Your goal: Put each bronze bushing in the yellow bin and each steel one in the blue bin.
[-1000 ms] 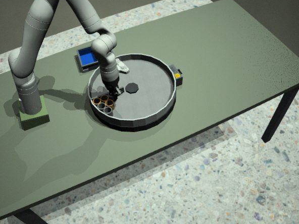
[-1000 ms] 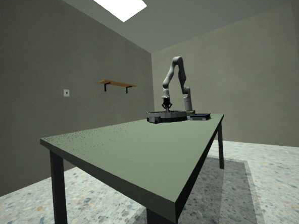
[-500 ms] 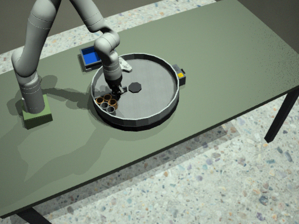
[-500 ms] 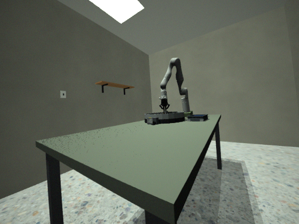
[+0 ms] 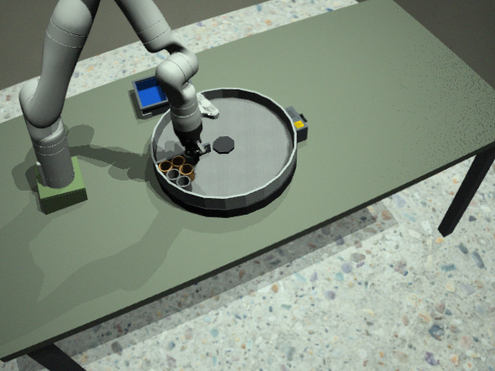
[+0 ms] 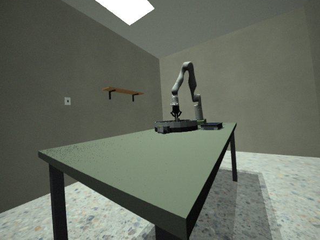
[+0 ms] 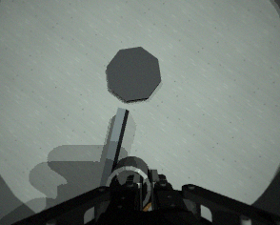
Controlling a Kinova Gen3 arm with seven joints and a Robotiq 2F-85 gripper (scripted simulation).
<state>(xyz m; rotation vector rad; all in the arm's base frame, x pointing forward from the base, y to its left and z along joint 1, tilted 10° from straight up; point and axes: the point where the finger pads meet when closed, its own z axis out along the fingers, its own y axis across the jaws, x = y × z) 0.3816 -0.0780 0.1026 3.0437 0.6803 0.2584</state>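
Right now my hand is 100 mm short of the turntable, 60 mm to the right of it and 50 mm above it.
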